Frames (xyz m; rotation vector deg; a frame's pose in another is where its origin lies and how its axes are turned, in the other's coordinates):
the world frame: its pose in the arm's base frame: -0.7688 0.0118 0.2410 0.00 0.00 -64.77
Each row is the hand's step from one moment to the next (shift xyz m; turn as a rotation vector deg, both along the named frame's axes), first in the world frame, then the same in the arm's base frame.
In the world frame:
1: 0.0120 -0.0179 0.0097 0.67 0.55 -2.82
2: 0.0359 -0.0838 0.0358 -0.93 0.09 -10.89
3: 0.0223 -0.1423 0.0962 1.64 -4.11 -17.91
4: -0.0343 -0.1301 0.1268 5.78 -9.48 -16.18
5: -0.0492 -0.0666 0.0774 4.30 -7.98 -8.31
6: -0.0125 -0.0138 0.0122 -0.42 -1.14 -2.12
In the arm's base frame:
1: -0.0111 -0.0185 0.0097 0.78 -0.37 -2.82
2: -0.0605 -0.0682 0.0358 -0.32 0.88 -10.89
3: -0.1192 -0.0808 0.0962 -3.02 -3.24 -17.91
4: -0.1323 -0.0244 0.1268 -6.11 -9.27 -16.18
5: -0.0812 0.0161 0.0774 -5.39 -7.29 -8.31
6: -0.0178 0.0054 0.0122 -1.21 -0.11 -2.12

